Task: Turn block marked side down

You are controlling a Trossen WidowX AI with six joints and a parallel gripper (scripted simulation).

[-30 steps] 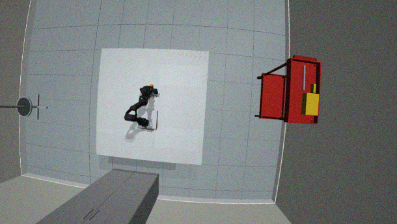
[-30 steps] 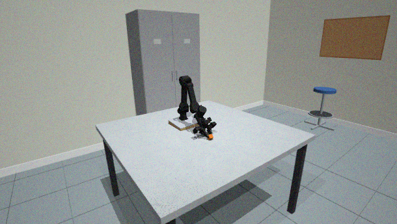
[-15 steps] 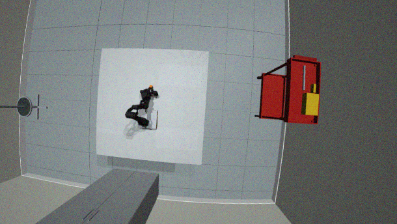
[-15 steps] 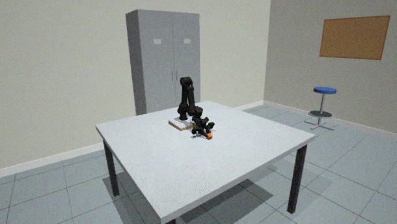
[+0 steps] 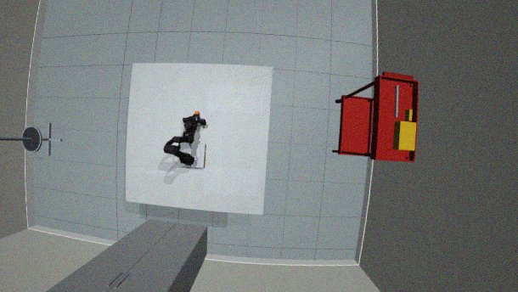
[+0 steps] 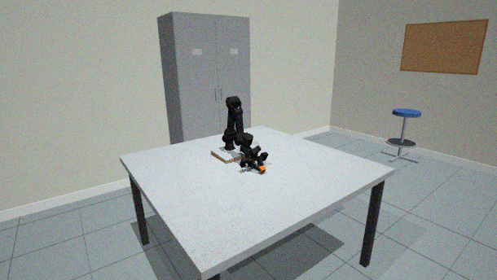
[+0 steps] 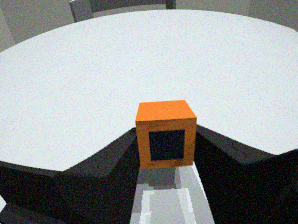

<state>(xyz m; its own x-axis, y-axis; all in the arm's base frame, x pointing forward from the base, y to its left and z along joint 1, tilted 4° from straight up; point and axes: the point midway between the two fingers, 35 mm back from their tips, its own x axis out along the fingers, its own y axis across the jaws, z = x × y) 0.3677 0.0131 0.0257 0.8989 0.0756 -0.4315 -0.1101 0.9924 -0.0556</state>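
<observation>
Now: gripper tip 10 mm past the block.
</observation>
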